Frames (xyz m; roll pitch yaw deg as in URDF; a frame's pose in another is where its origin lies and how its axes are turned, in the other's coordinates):
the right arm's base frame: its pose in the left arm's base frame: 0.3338 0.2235 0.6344 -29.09 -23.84 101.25
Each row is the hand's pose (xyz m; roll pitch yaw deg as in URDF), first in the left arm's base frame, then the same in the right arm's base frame.
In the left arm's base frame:
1: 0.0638 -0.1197 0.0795 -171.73 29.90 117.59
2: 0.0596 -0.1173 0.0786 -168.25 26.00 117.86
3: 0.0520 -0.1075 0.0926 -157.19 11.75 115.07
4: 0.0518 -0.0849 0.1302 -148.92 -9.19 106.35
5: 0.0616 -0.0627 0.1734 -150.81 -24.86 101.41
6: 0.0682 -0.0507 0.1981 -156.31 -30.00 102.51
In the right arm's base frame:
1: -0.4840 0.4809 -0.1819 -128.03 35.01 46.92
2: -0.4814 0.4851 -0.1820 -126.31 31.98 43.95
3: -0.4656 0.4859 -0.1720 -120.11 22.63 31.46
4: -0.4301 0.4699 -0.1519 -117.32 10.19 11.66
5: -0.3945 0.4424 -0.1311 -121.65 -0.96 -0.37
6: -0.3749 0.4257 -0.1194 -126.54 -5.92 -2.05

